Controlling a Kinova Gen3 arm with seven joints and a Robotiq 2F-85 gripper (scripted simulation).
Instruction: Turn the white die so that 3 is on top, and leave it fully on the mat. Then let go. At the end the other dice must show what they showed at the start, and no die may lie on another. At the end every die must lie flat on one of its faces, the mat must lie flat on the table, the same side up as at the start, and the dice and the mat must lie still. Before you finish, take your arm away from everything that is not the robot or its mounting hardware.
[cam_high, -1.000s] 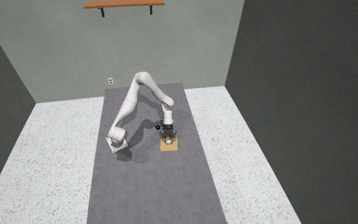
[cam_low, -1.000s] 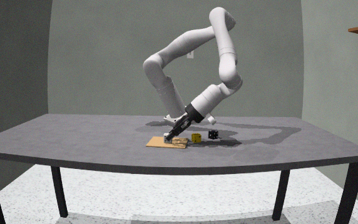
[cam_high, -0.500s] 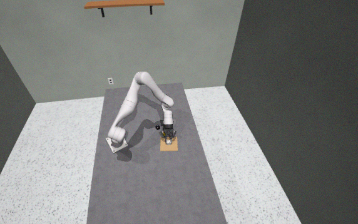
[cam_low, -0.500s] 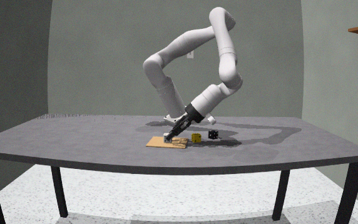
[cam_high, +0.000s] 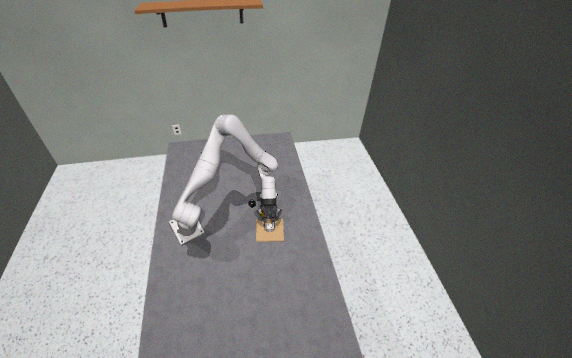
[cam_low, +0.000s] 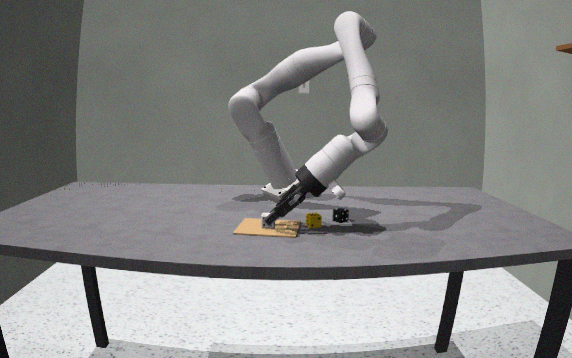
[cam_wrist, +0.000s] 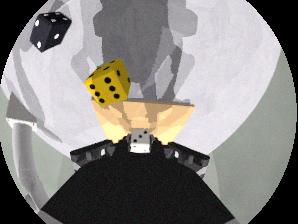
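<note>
My gripper is now 1 cm to the left of the tan mat and 3 cm above it. Round my hand: white die: 1 cm to the right, 1 cm below; then yellow die: 2 cm behind, 10 cm to the left, 1 cm below; then black die: 7 cm behind, 17 cm to the left, 1 cm below.
</note>
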